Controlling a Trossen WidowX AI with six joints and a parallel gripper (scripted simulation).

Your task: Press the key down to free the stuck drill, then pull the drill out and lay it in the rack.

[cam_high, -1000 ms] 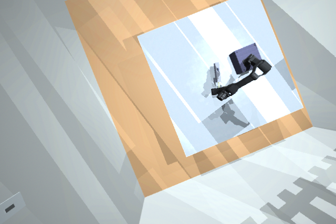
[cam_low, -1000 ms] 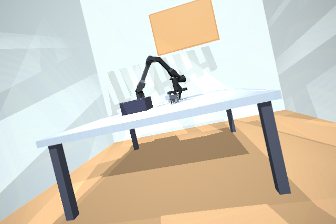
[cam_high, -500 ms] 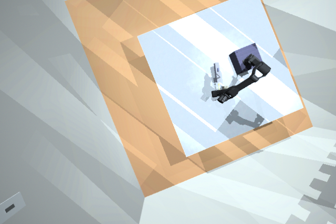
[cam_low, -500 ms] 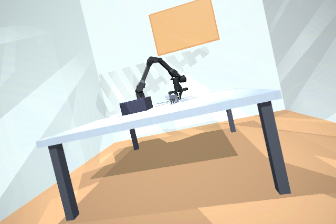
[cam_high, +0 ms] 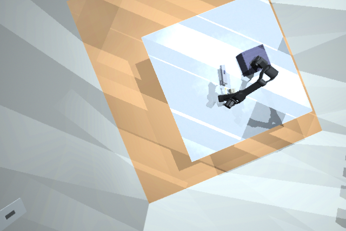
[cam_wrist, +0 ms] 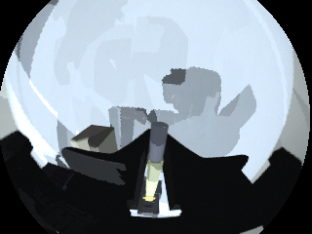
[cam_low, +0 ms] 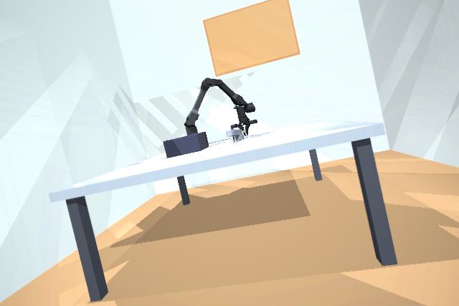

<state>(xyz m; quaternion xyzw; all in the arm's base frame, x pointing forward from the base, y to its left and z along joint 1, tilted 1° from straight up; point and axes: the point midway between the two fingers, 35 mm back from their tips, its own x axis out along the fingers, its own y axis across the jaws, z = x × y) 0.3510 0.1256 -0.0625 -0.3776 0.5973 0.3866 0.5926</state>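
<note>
Now: the drill 40 mm above my gripper tip, 30 mm to the right of it and 20 mm behind it. Also, from my gripper tip: grey rack: 80 mm behind, 10 mm above.
</note>
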